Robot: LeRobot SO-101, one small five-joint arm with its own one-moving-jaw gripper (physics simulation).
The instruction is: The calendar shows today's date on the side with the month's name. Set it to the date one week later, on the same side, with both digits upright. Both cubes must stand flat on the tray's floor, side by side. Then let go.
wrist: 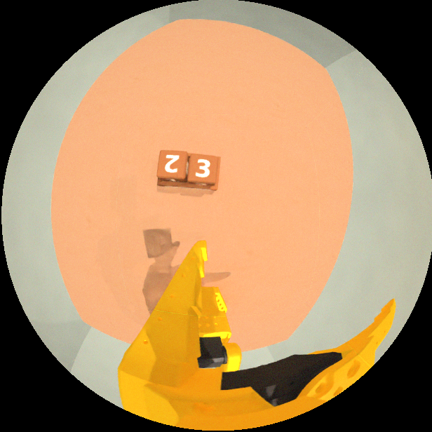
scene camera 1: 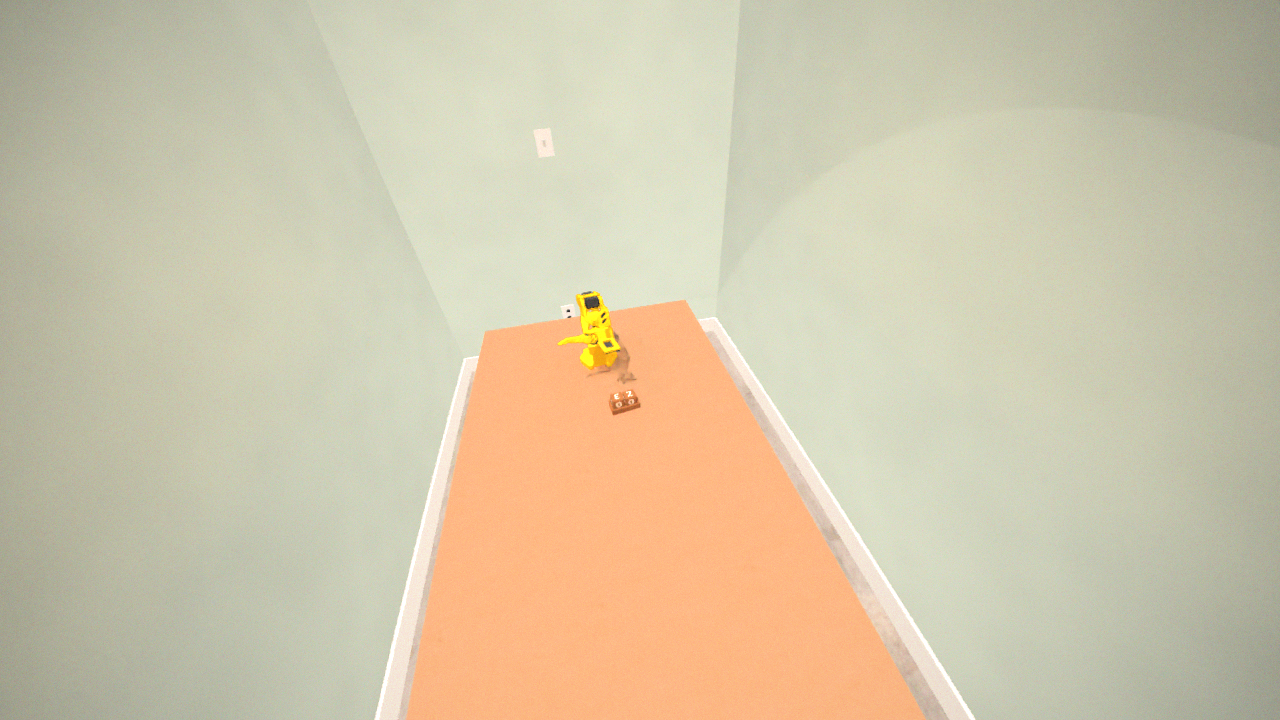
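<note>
Two brown cubes with white digits stand side by side in a brown tray. In the wrist view the left cube shows a 2-like digit on top and the right cube a 3-like digit; a narrow gap lies between them. In the scene view a 0 shows on the camera-facing side of each cube, below the top digits. My gripper is fully open and empty, its moving jaw swung far out to the right in the wrist view. It hangs above the table on the arm-base side of the tray, apart from the cubes.
The orange table top extends around the tray. The yellow arm stands at the table's far end in the scene view, by the wall. Its shadow falls between it and the tray. Pale green walls rise around the table.
</note>
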